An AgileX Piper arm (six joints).
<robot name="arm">
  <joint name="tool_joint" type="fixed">
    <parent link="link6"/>
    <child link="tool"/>
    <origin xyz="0 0 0" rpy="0 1.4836 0"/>
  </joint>
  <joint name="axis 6" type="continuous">
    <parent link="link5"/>
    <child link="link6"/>
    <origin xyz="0.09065 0 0.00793" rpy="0 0 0"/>
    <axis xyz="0.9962 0 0.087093"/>
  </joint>
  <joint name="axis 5" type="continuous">
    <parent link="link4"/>
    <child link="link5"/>
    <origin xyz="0 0 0" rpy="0 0 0"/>
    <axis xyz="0 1 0"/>
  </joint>
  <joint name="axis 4" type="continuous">
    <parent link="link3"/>
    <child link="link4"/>
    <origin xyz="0.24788 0 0.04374" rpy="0 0 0"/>
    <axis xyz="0.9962 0 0.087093"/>
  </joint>
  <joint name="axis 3" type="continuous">
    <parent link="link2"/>
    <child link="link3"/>
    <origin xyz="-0.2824 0 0.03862" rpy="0 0 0"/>
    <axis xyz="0 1 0"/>
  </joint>
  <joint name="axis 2" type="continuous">
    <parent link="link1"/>
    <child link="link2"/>
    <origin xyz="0 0 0" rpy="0 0 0"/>
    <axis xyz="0 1 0"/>
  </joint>
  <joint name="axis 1" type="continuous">
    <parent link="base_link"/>
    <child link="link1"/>
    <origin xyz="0 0 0.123" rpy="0 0 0"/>
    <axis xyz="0 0 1"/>
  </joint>
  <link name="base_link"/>
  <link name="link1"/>
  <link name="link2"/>
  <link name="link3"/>
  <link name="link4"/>
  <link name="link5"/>
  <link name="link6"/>
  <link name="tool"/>
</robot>
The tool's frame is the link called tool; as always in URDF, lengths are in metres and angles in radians. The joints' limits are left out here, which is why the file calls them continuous.
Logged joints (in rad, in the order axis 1, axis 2, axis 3, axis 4, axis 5, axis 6), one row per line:
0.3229 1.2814 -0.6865 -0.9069 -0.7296 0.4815
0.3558 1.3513 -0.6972 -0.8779 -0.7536 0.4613
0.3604 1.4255 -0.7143 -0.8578 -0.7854 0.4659
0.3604 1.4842 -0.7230 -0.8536 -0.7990 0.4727
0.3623 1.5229 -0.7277 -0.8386 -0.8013 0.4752
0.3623 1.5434 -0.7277 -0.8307 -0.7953 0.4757
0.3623 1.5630 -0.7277 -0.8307 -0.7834 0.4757
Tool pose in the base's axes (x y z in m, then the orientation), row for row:
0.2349 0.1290 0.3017 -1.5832 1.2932 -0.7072
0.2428 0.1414 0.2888 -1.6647 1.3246 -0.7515
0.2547 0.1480 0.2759 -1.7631 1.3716 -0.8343
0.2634 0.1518 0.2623 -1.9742 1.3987 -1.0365
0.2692 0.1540 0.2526 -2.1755 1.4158 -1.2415
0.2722 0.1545 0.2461 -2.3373 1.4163 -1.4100
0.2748 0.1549 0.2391 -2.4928 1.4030 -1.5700
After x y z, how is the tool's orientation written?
As angles about the fixed x, y, z axes (roll, pitch, yaw), in radians.
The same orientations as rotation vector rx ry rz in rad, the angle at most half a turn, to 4 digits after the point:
-0.8687 1.3359 0.4678
-0.8836 1.3552 0.5163
-0.8705 1.3873 0.5625
-0.8670 1.4287 0.5896
-0.8538 1.4636 0.6046
-0.8467 1.4908 0.6066
-0.8487 1.5209 0.6030

